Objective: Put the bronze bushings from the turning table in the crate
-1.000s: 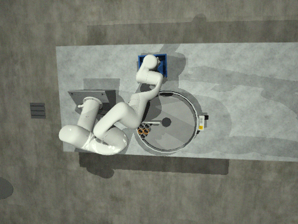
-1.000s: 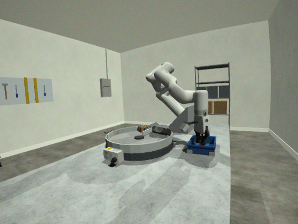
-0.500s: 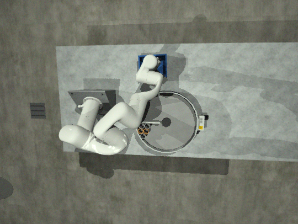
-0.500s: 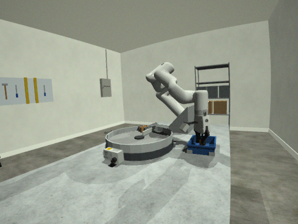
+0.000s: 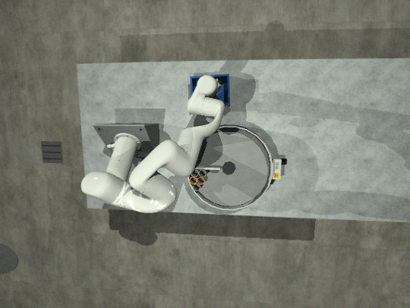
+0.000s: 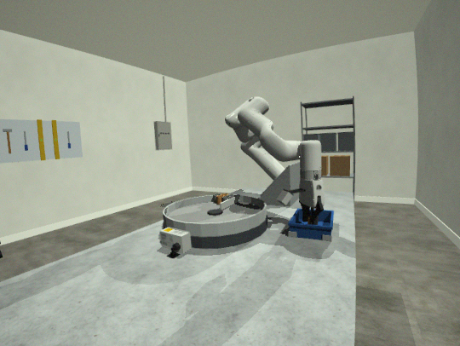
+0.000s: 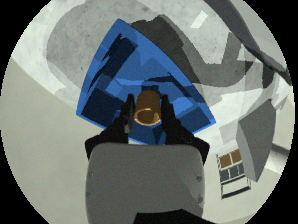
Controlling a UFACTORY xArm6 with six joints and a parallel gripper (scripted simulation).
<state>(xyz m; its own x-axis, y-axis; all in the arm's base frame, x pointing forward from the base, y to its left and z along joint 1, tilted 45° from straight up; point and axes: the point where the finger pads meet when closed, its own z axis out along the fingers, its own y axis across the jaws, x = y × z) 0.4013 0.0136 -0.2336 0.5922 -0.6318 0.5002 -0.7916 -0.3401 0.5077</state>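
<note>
Right now the blue crate is 20 mm below my hand, 10 mm to the left of it and 10 mm behind it. Round my hand: round turning table: 380 mm to the right, 40 mm ahead, 10 mm above.
</note>
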